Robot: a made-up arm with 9 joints. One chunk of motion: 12 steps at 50 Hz.
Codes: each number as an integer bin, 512 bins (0 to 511) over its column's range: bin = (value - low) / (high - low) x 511, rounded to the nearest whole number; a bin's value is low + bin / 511 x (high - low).
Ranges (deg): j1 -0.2..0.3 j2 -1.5..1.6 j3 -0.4..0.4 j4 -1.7..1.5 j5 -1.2..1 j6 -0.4..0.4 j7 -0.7..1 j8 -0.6..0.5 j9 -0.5..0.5
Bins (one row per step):
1: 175 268 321 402 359 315 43 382 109
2: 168 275 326 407 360 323 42 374 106
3: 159 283 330 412 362 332 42 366 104
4: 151 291 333 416 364 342 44 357 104
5: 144 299 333 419 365 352 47 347 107
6: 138 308 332 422 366 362 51 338 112
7: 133 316 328 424 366 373 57 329 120
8: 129 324 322 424 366 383 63 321 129
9: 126 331 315 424 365 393 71 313 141
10: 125 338 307 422 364 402 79 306 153
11: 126 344 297 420 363 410 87 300 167
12: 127 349 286 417 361 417 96 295 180
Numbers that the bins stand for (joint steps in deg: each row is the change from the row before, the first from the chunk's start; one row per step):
1: -0.029 0.126 0.103 0.817 0.346 0.093 -0.557 0.222 -0.287
2: -0.036 0.168 0.110 0.849 0.350 0.106 -0.560 0.205 -0.293
3: -0.044 0.217 0.117 0.880 0.359 0.120 -0.560 0.188 -0.296
4: -0.052 0.265 0.121 0.905 0.367 0.135 -0.554 0.168 -0.296
5: -0.059 0.314 0.121 0.924 0.371 0.151 -0.544 0.147 -0.291
6: -0.065 0.368 0.120 0.943 0.376 0.167 -0.530 0.128 -0.281
7: -0.070 0.417 0.114 0.955 0.376 0.184 -0.510 0.108 -0.265
8: -0.074 0.466 0.104 0.955 0.376 0.200 -0.490 0.091 -0.248
9: -0.077 0.508 0.093 0.955 0.371 0.215 -0.464 0.074 -0.224
10: -0.078 0.550 0.081 0.943 0.367 0.229 -0.437 0.059 -0.201
11: -0.077 0.587 0.065 0.930 0.363 0.242 -0.411 0.046 -0.173
12: -0.076 0.617 0.048 0.911 0.354 0.253 -0.381 0.035 -0.148

